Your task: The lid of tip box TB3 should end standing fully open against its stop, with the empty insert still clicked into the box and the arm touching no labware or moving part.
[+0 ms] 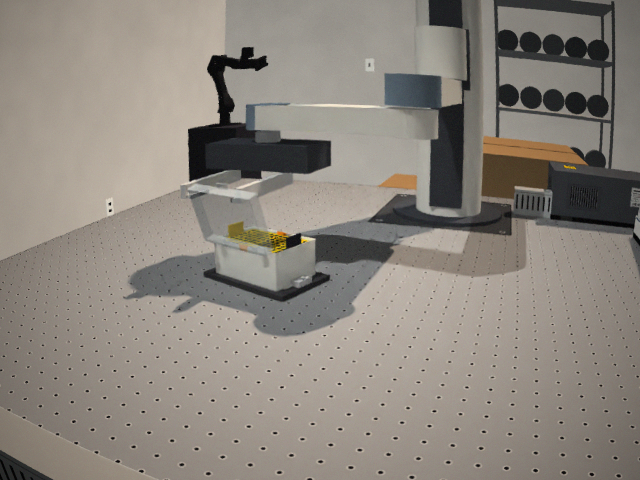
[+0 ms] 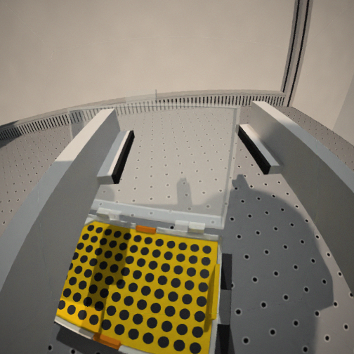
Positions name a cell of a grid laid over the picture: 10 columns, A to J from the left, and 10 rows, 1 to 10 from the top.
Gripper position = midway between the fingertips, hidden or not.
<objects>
My gripper shows in image 1 (D5) and in image 2 (F4).
</objects>
